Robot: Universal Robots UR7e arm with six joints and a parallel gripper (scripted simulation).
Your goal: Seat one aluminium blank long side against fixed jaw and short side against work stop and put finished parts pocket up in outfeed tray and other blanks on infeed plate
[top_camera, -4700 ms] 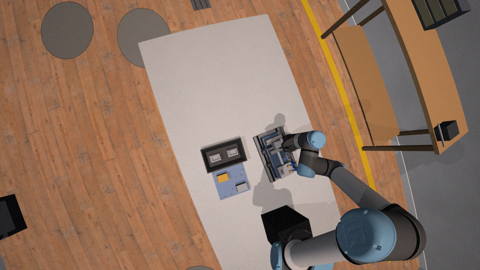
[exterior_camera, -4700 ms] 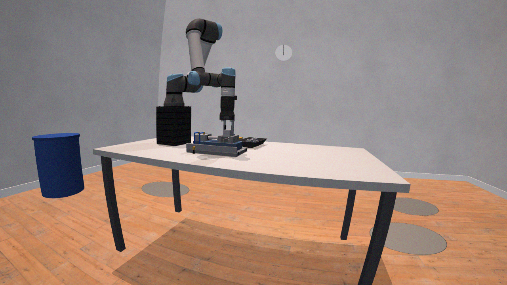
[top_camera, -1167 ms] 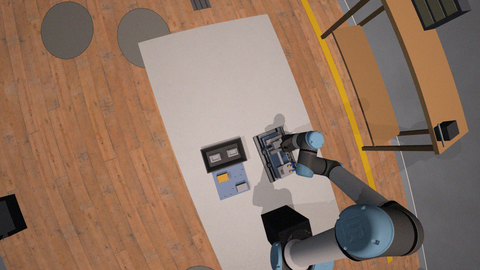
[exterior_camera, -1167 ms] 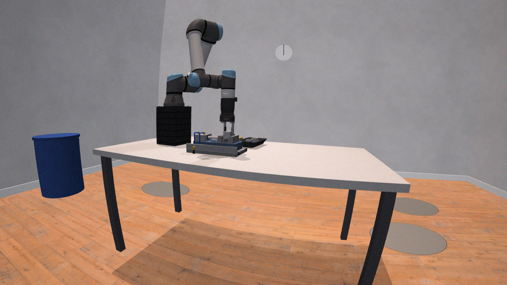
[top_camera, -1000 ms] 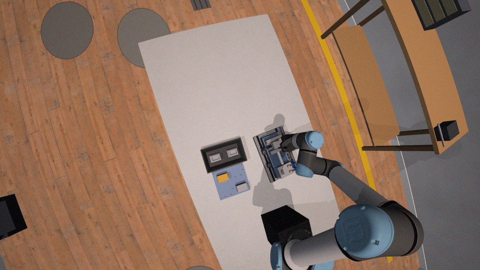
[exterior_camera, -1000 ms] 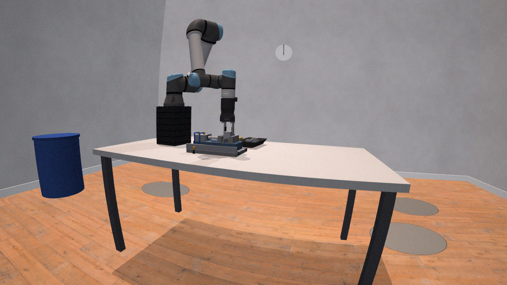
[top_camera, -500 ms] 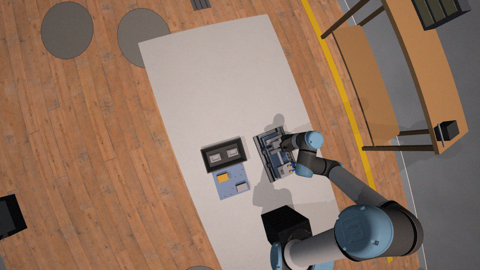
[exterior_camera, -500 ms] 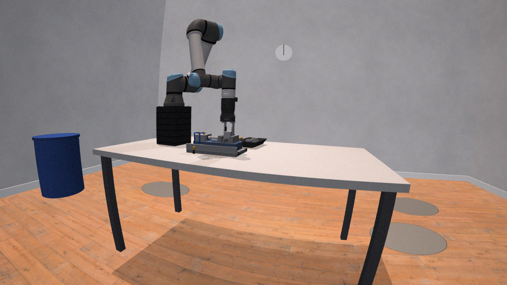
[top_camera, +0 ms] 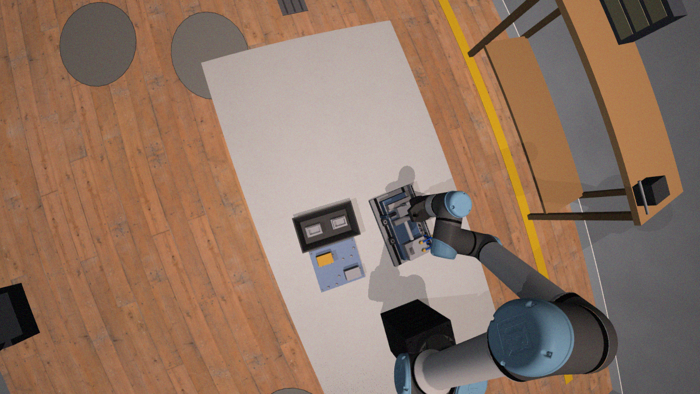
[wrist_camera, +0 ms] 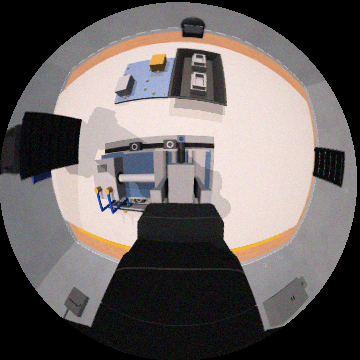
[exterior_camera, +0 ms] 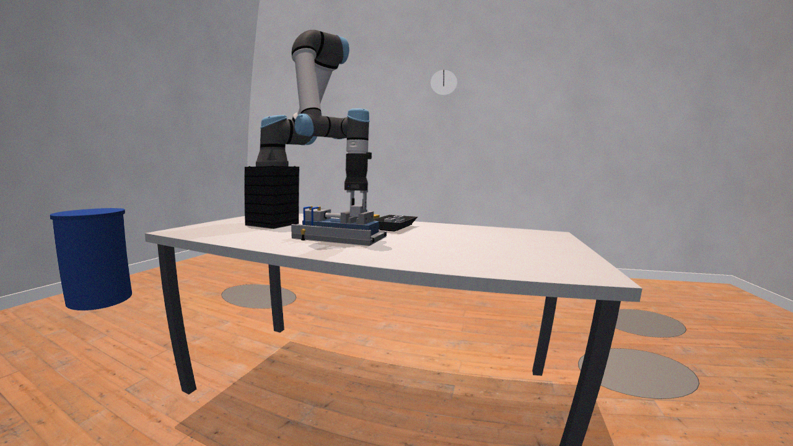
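Now: the vise 90 mm below my hand, 70 mm behind it and 10 mm to the right of it. Also, from my hand: brass blank: 330 mm to the left, 130 mm behind, 100 mm below.
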